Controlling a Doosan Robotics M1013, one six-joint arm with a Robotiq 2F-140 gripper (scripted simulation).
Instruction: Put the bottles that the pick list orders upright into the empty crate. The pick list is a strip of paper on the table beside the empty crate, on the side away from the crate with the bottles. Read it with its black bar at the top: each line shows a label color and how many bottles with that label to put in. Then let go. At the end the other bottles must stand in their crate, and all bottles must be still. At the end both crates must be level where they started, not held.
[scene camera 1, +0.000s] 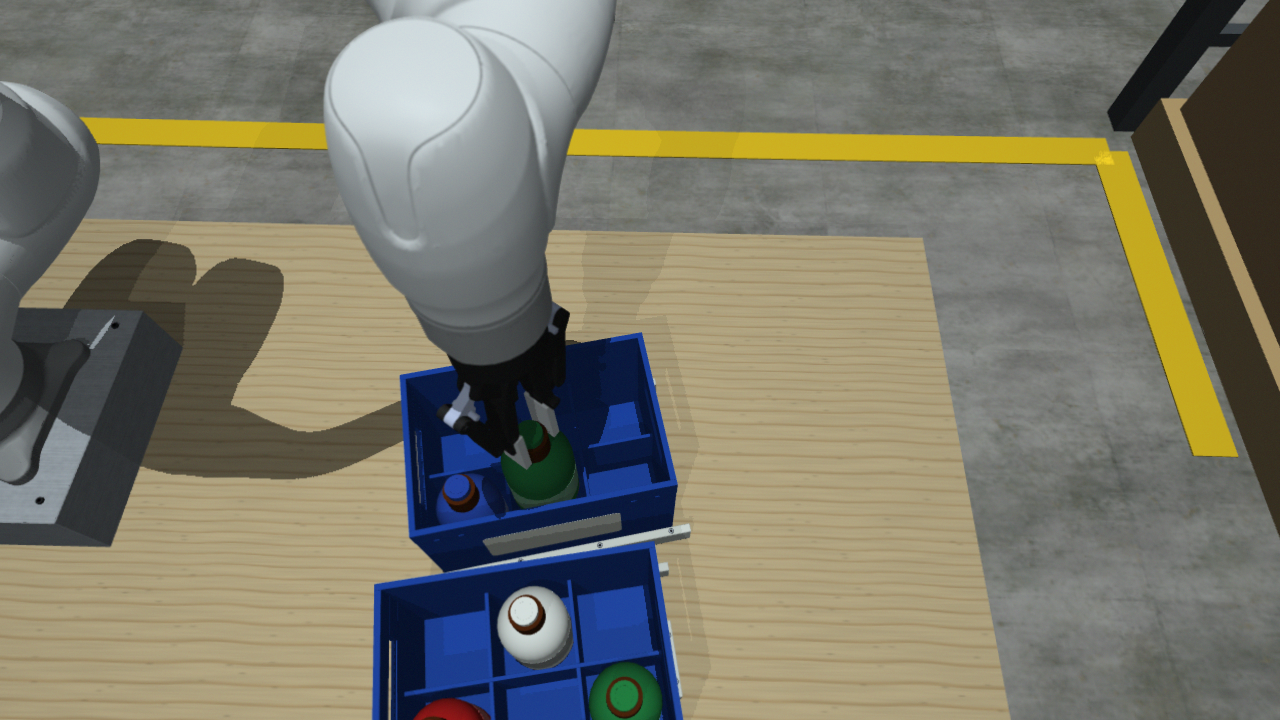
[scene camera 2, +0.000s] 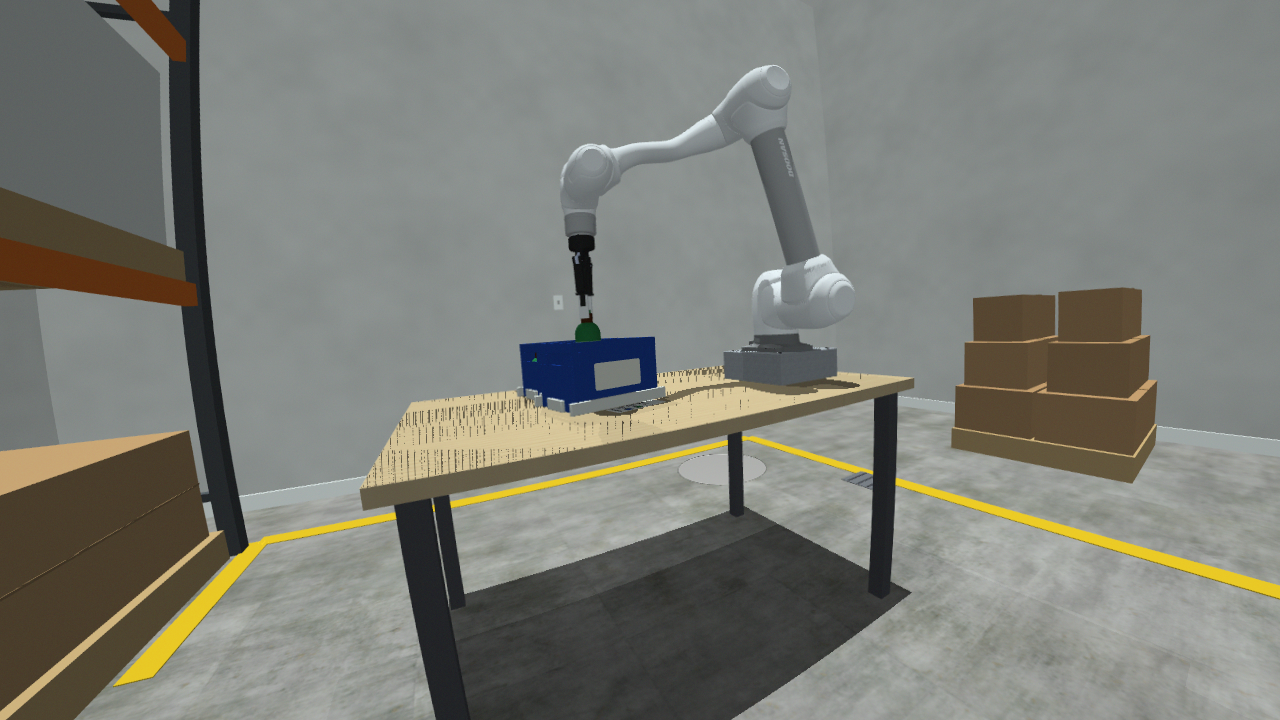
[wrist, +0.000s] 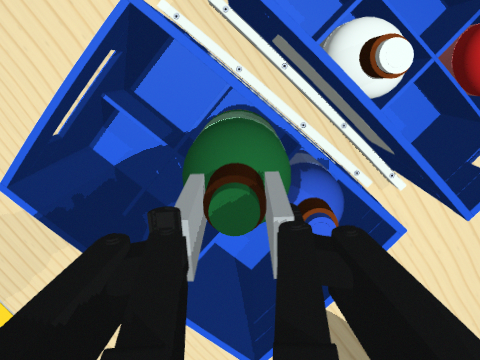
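Observation:
My own gripper (scene camera 1: 532, 442) is there to see, and I find the same gripper at (scene camera 2: 586, 318) and at (wrist: 235, 195). I see a white bottle (scene camera 1: 539, 638) (wrist: 374, 60), and with it a blue crate (scene camera 1: 609, 382) and a blue crate (scene camera 1: 444, 631). A blue bottle (wrist: 313, 188) is visible to me as well, though scene camera 2 misses the blue bottle, hidden by the blue crate.

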